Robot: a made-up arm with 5 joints.
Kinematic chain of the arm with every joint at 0, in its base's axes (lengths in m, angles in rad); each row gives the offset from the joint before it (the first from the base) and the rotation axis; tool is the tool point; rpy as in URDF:
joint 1: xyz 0 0 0.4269 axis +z
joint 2: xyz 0 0 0 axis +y
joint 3: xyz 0.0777 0 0.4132 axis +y
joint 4: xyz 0.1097 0 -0.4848 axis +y
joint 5: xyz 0.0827 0 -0.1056 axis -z
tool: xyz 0 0 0 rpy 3.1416 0 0
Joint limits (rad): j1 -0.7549..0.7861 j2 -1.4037..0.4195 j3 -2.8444..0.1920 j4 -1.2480..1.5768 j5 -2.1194..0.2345
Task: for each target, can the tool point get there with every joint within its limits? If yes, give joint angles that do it. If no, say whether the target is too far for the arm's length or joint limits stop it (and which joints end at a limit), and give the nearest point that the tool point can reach.
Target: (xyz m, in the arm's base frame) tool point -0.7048 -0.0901 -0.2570
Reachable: no: joint limits stop it (at a limit: joint 2, joint 3) | nearest point -0.0562 -0.0072 0.2323 | short by 0.817 m
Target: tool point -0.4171 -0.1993 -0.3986
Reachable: no: joint limits stop it (at a limit: joint 2, joint 3) | nearest point -0.0250 -0.0119 0.2039 | short by 0.743 m
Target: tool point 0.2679 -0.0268 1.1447
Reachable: yes | joints -0.0996 -0.7930 -1.2048 0.5255 -1.6774
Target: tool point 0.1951 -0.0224 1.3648
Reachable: yes | joints -0.1144 -0.4659 -1.8210 -0.0491 -1.6644
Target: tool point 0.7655 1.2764 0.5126
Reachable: no: too far | nearest point 0.6050 0.6059 0.6395 | short by 0.701 m
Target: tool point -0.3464 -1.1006 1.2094
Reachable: no: too far | nearest point -0.5903 -0.5912 1.0656 | short by 0.583 m
